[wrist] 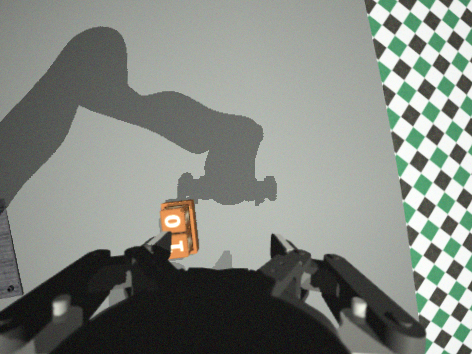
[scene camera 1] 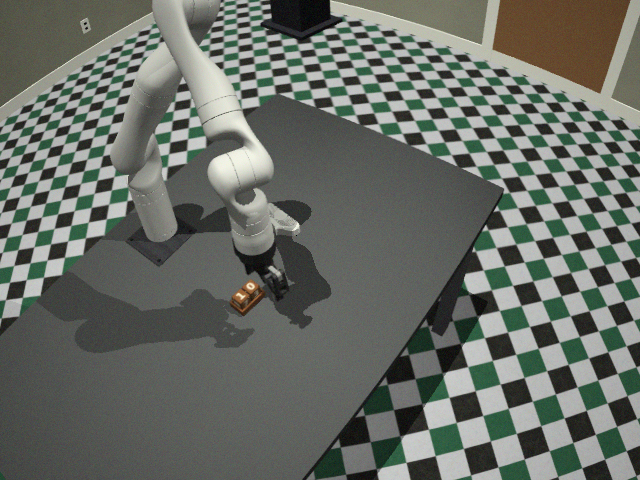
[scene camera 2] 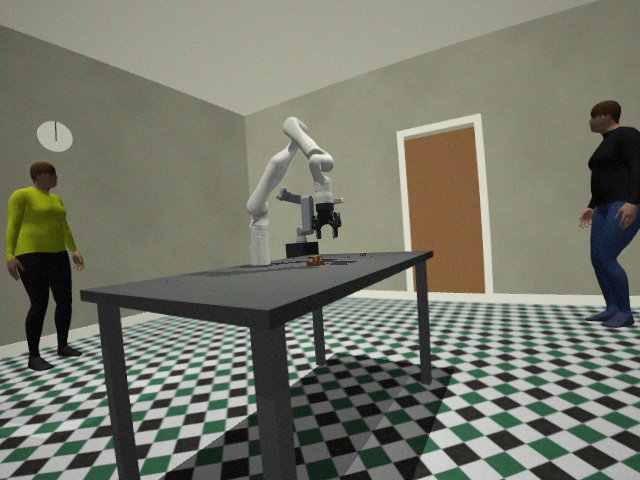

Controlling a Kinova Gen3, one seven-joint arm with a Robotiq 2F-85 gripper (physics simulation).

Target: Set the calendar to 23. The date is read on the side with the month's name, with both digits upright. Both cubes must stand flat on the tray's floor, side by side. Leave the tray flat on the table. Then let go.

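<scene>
The orange-brown tray [scene camera 1: 253, 303] [wrist: 194, 230] lies flat on the table. Two orange cubes stand side by side in it: the cube with a white 1 on top [scene camera 1: 240, 297] [wrist: 177, 246] and the cube with a white 0 on top [scene camera 1: 251, 286] [wrist: 172, 221]. In scene camera 2 the cubes and tray are too small to read. The month's name and the side digits are not readable. My gripper [scene camera 1: 279, 295] [scene camera 2: 326, 236] [wrist: 221, 243] is open and empty, pointing down above the table beside the tray. In the wrist view its left finger partly covers the 1 cube.
The dark table [scene camera 1: 361, 217] [scene camera 2: 206, 289] carries the arm's base plate [scene camera 1: 160, 253] [wrist: 11, 255], left of the tray. The arm's shadow falls near the tray. A grey robot arm [scene camera 2: 307, 211] stands on a black pedestal behind the table. Two people stand away from it.
</scene>
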